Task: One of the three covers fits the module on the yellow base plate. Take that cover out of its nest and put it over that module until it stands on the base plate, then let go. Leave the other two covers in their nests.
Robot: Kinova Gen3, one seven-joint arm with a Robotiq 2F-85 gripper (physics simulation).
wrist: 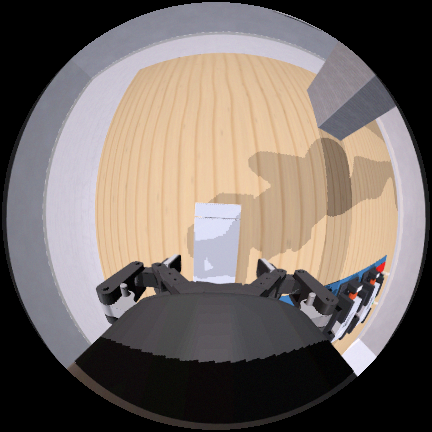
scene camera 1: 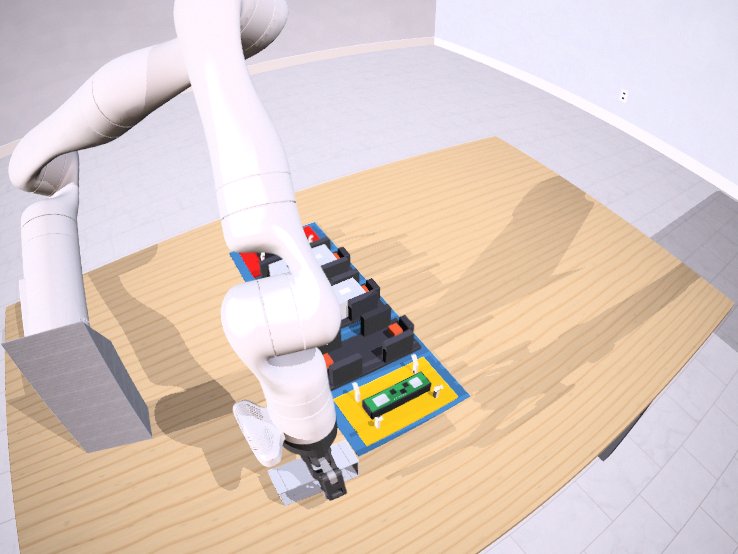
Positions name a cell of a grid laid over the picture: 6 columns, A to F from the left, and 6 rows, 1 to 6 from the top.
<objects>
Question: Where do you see a blue board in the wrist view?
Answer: E4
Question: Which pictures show my gripper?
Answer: The wrist view and scene camera 1: all of them.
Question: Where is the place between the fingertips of my gripper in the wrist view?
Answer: At D4
</objects>
